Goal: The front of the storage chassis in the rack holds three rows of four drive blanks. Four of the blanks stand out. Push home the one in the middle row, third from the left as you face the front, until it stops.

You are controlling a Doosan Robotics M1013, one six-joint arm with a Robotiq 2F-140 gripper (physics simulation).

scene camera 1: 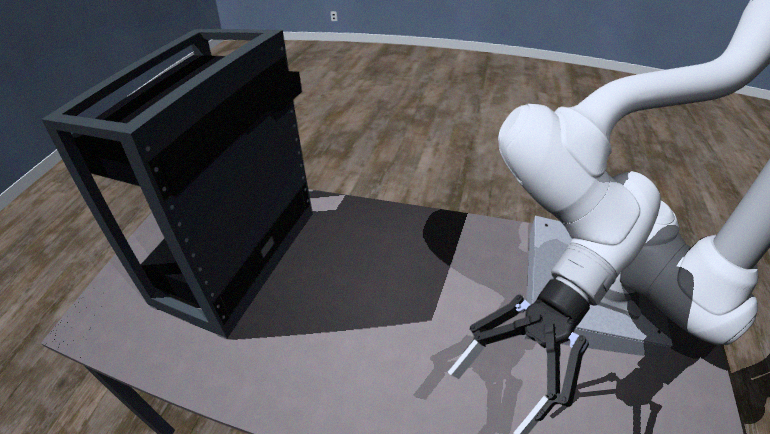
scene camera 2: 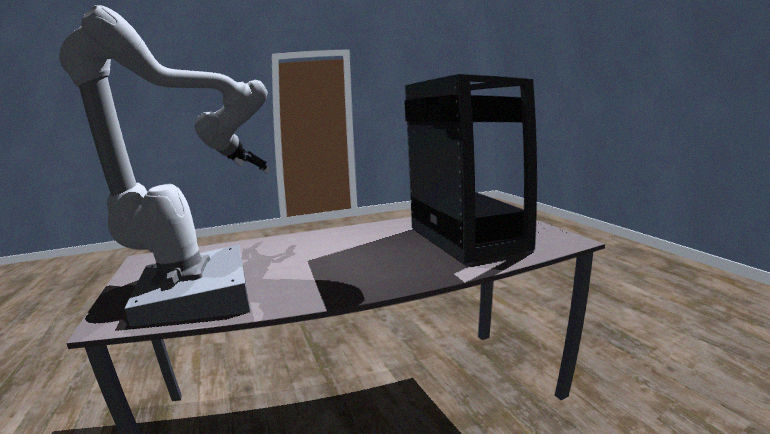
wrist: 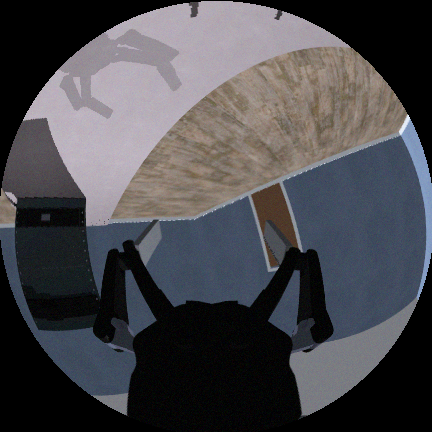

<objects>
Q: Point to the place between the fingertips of my gripper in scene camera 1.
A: At 484, 404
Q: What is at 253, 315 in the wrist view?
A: My gripper.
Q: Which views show the rack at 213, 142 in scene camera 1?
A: Scene camera 1, scene camera 2 and the wrist view: all of them.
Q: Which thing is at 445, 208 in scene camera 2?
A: A rack.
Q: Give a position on a rack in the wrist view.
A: At 50, 232
</objects>
